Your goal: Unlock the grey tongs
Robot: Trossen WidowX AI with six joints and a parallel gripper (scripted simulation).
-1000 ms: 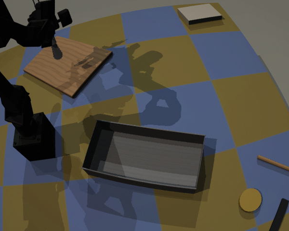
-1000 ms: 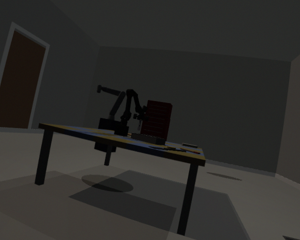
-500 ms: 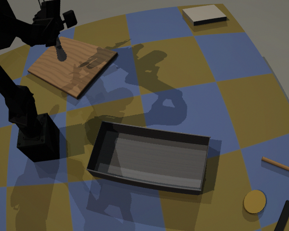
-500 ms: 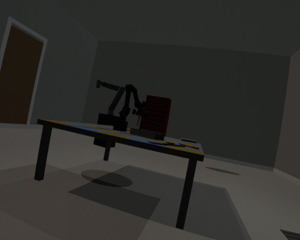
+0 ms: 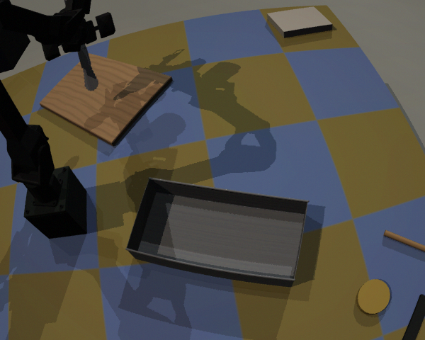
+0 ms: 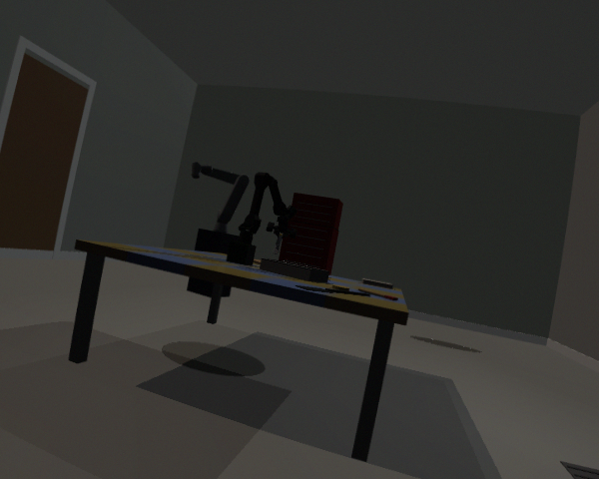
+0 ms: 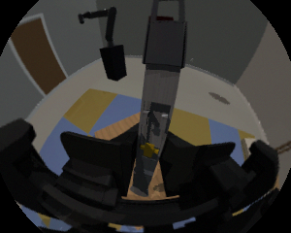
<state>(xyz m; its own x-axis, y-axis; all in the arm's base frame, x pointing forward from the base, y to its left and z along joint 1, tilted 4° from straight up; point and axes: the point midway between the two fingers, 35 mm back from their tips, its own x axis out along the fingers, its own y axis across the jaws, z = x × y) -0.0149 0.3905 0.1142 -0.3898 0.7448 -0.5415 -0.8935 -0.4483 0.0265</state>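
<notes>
Now: gripper tip 20 mm short of the wooden board, 40 mm to the left of it and 170 mm above it. Also, from my gripper tip: black bar 690 mm ahead, 780 mm to the right, 180 mm below; then white flat block 610 mm ahead, 240 mm to the left, 170 mm below; then roasting tin 360 mm ahead, 460 mm to the right, 160 mm below.
</notes>
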